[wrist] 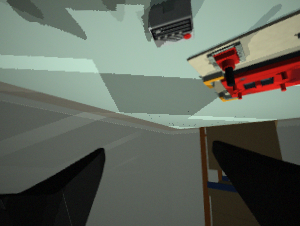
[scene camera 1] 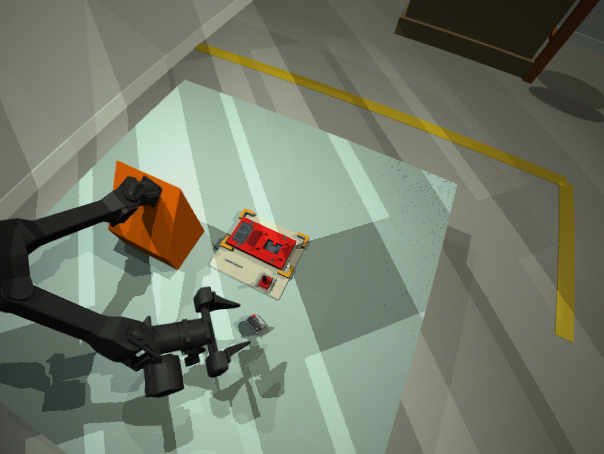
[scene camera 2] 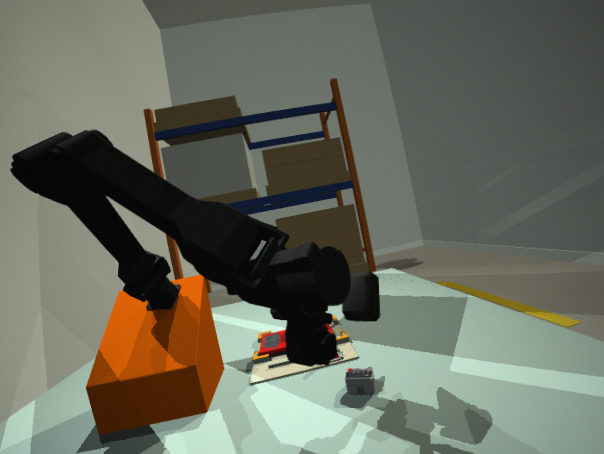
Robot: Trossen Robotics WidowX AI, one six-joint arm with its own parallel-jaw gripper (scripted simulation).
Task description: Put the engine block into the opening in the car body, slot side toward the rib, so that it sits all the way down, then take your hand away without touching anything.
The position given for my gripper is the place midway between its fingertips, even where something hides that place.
Observation:
My gripper (scene camera 2: 348,307) is open, holding nothing. Also in view: a red car body (scene camera 1: 254,239).
My gripper shows as well in the wrist view (wrist: 160,149) and in scene camera 1 (scene camera 1: 244,323).

